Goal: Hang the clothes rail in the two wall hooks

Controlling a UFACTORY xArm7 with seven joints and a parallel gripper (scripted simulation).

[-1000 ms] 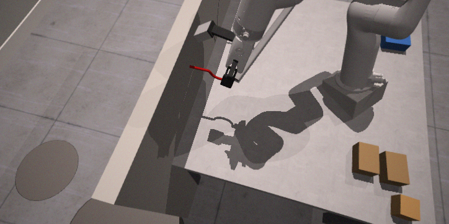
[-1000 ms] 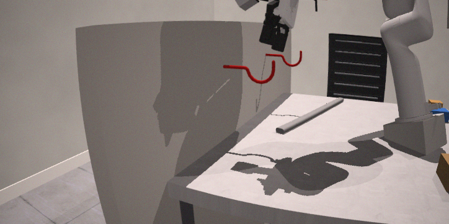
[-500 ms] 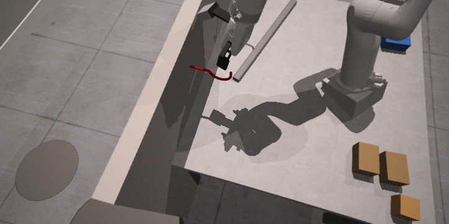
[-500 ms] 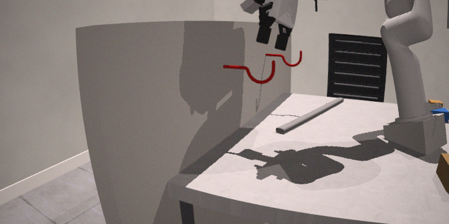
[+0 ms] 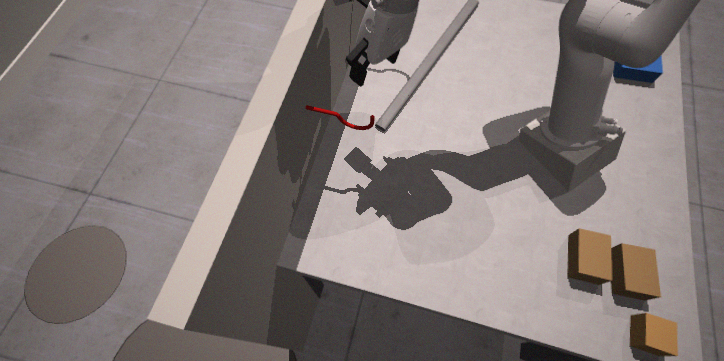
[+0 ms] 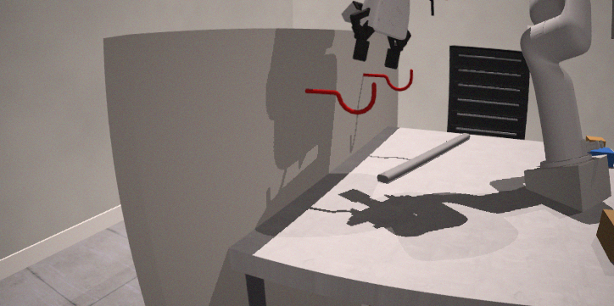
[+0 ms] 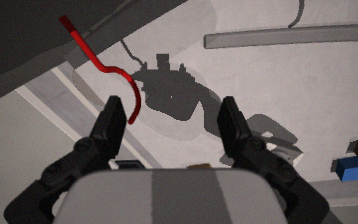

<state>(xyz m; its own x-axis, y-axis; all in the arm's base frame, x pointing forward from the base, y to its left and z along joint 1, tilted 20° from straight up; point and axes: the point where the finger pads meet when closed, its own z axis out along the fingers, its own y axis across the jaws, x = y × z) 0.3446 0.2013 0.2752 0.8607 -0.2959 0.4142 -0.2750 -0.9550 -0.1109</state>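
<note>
Now: the grey clothes rail 260 mm to the right of my hand, 250 mm below it and 60 mm behind it. From my hand the other things lie so: grey wall panel (470 mm below, 150 mm ahead, 70 mm to the right); blue block (540 mm behind, 420 mm to the right, 240 mm below).
</note>
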